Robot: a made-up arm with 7 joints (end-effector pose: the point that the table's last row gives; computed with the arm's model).
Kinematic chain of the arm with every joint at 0, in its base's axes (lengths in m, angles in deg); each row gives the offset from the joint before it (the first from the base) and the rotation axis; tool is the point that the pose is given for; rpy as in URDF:
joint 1: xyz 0 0 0.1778 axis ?
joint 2: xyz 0 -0.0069 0.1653 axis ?
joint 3: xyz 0 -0.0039 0.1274 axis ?
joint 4: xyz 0 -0.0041 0.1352 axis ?
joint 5: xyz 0 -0.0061 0.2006 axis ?
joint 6: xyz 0 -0.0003 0.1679 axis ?
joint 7: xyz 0 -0.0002 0.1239 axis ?
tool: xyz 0 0 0 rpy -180 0 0
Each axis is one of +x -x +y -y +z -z.
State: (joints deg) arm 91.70 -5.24 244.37 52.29 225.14 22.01 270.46
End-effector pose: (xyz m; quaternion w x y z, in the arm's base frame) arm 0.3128 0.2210 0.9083 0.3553 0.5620 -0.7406 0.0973
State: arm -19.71 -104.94 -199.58 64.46 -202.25 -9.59 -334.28
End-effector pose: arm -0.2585 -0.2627 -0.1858 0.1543 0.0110 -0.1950 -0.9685
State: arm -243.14 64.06 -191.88 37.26 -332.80 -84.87 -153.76
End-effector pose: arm -0.3066 -0.4174 0.7360 0.6759 -0.0719 0.5470 0.4887
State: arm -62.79 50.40 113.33 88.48 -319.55 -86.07 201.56
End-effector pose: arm 0.4445 0.0289 0.6420 0.0272 -0.4874 -0.5323 0.6917
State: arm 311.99 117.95 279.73 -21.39 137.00 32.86 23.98
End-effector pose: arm 0.5740 0.2856 0.0064 0.6511 0.2533 -0.4193 -0.5797
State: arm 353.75 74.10 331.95 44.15 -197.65 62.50 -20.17
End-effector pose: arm 0.6656 0.1285 0.3115 0.4163 0.3459 -0.7527 -0.3750
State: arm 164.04 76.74 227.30 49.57 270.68 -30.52 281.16
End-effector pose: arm -0.4084 -0.4335 0.6604 0.1114 0.0917 0.7679 0.6241
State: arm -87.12 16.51 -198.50 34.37 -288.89 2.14 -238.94
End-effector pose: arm 0.0818 -0.0722 1.0604 0.1573 -0.6875 -0.7060 -0.0645
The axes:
joint 1: -z
joint 2: +y
joint 3: -z
joint 4: +y
joint 5: -z
joint 6: +y
joint 7: -z

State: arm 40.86 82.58 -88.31 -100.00 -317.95 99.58 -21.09
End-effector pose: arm -0.0168 -0.4769 0.2996 0.8649 -0.3663 -0.2940 0.1772
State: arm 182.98 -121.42 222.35 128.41 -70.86 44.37 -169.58
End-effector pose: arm -0.2021 -0.1553 0.1104 0.5213 -0.3305 0.4814 -0.6223
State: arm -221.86 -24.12 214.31 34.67 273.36 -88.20 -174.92
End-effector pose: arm 0.3830 0.0531 0.8270 0.1060 -0.2718 0.7571 0.5846
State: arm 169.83 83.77 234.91 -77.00 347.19 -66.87 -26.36
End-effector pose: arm -0.3332 0.2889 0.0942 0.4167 -0.1960 -0.4112 0.7867
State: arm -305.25 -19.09 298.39 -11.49 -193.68 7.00 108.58
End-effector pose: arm -0.2574 0.1633 1.0300 0.2487 0.6507 0.7104 0.0998
